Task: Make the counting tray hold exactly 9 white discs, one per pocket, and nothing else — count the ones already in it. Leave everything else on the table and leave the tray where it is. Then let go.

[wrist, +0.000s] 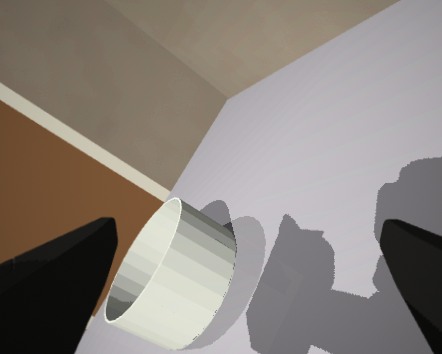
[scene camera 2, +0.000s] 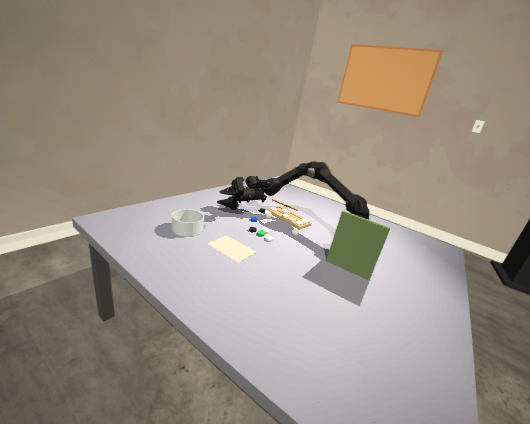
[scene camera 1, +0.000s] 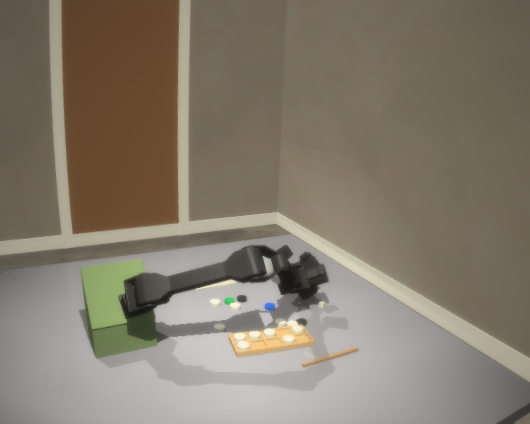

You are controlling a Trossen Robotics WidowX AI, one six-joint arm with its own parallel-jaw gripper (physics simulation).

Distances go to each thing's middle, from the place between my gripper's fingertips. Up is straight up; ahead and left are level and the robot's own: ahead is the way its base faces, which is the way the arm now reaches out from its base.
I see my gripper 20 mm past the white bowl (scene camera 2: pixel 186 222), 200 mm to the right of it and 50 mm above it. Also, from my hand: wooden counting tray (scene camera 1: pixel 264 344) (260 mm behind, 250 mm to the right, 80 mm below).
